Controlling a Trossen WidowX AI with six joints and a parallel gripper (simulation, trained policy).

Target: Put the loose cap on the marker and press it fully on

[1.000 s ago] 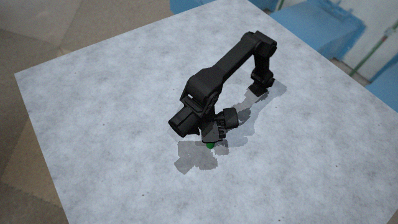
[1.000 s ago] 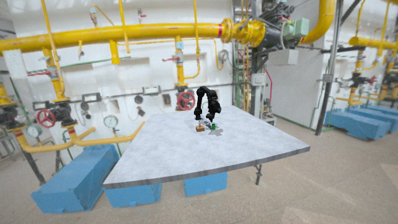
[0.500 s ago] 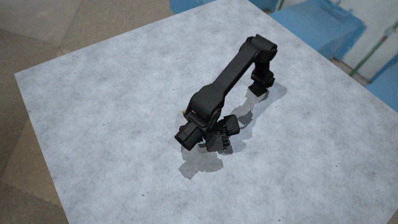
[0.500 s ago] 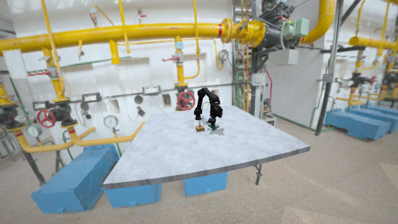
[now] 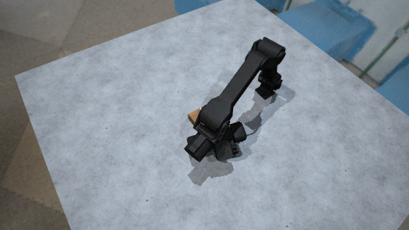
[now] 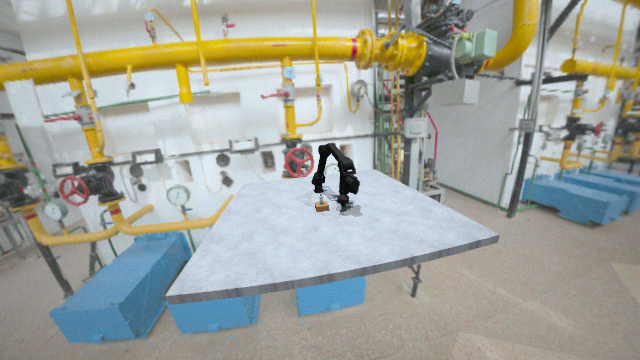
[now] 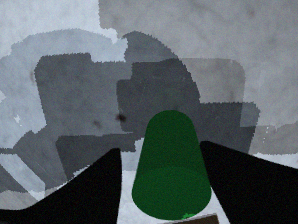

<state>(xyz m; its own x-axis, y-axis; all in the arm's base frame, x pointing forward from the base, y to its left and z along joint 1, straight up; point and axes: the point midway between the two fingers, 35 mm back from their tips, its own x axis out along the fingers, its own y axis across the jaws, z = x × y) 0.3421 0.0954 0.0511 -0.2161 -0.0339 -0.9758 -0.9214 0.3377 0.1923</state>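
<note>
My gripper tip is now 130 mm to the left of the holder block and 20 mm past it. From my gripper tip the other things lie so: green cap (10 mm ahead, 10 mm above).
</note>
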